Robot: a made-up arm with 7 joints.
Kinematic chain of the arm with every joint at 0, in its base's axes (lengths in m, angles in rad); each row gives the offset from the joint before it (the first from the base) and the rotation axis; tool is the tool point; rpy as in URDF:
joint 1: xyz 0 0 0.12 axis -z
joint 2: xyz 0 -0.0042 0.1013 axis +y
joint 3: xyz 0 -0.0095 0.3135 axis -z
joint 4: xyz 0 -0.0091 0.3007 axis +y
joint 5: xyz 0 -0.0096 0.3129 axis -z
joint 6: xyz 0 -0.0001 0.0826 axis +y
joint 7: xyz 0 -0.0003 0.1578 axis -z
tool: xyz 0 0 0 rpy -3.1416 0 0
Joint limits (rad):
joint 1: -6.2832..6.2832
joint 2: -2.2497..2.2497
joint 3: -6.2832..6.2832
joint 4: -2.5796..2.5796
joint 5: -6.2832..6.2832
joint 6: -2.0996..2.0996
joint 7: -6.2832..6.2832
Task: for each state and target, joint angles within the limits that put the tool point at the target. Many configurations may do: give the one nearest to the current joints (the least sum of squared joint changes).
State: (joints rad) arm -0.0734 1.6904 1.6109 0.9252 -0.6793 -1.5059 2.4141
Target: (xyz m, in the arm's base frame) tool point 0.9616 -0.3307 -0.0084
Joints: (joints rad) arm 0.0947 1.8989 1.5469 0.7899 -0.6108 -1.3094 2.4141
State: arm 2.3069 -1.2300 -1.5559 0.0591 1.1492 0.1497 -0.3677
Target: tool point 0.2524 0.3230 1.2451
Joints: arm 1.9710 -0.5222 -1.3219 0.2301 1.1811 0.8951 -0.3677
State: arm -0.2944 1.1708 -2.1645 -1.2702 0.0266 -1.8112 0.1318
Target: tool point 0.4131 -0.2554 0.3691
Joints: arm -0.1113 0.9064 -1.9575 -1.7875 0.1093 -1.8607 0.1318
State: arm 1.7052 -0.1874 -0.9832 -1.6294 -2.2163 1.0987 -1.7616
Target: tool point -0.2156 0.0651 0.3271
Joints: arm 1.2039 -0.3033 -1.2777 -2.5675 -2.5532 0.8688 -1.7616
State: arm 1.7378 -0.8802 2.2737 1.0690 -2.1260 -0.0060 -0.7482
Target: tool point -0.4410 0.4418 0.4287
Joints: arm 1.6080 -0.5532 2.0309 1.9555 -2.1475 -0.0834 -0.7482
